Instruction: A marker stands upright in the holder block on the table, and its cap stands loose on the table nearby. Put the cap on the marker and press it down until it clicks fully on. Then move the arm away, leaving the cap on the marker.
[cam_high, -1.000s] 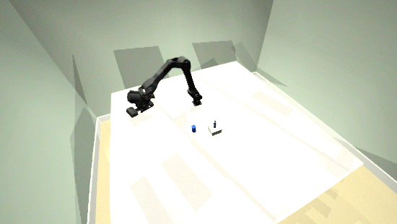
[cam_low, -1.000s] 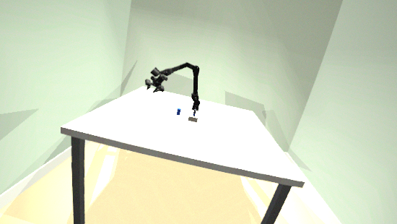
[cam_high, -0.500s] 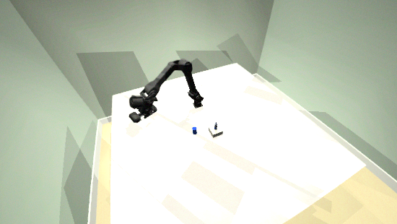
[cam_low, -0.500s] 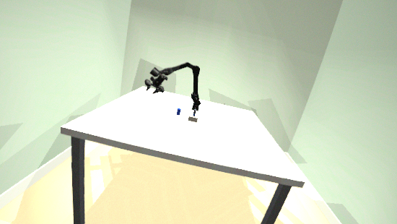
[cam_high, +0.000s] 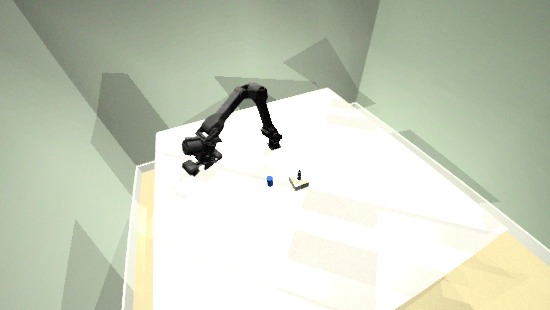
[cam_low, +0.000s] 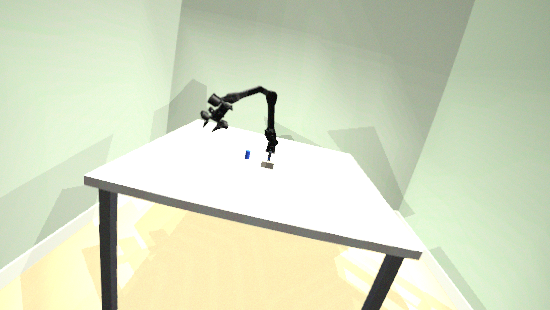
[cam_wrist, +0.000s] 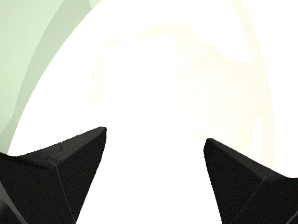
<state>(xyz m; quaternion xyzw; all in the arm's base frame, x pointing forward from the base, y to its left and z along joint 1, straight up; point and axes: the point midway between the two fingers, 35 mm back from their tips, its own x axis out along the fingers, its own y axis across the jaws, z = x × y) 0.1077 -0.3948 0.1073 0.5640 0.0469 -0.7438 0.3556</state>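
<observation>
The blue cap lies 29 cm to the left of my gripper tip, 14 cm ahead of it and 5 cm below it. Round my gripper tip: pale holder block 42 cm to the left, 19 cm ahead, 6 cm below.
</observation>
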